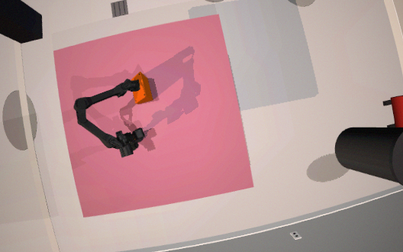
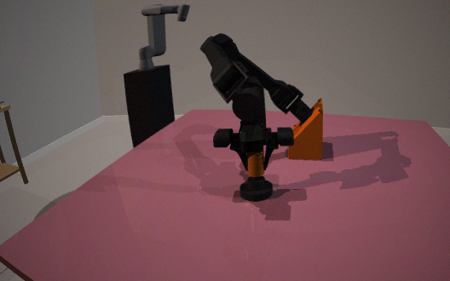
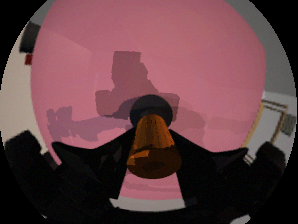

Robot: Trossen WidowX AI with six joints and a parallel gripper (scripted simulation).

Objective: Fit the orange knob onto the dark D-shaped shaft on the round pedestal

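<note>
My gripper tip is now 40 mm above the dark round pedestal. Also, from my gripper tip: orange knob: 20 mm above.
</note>
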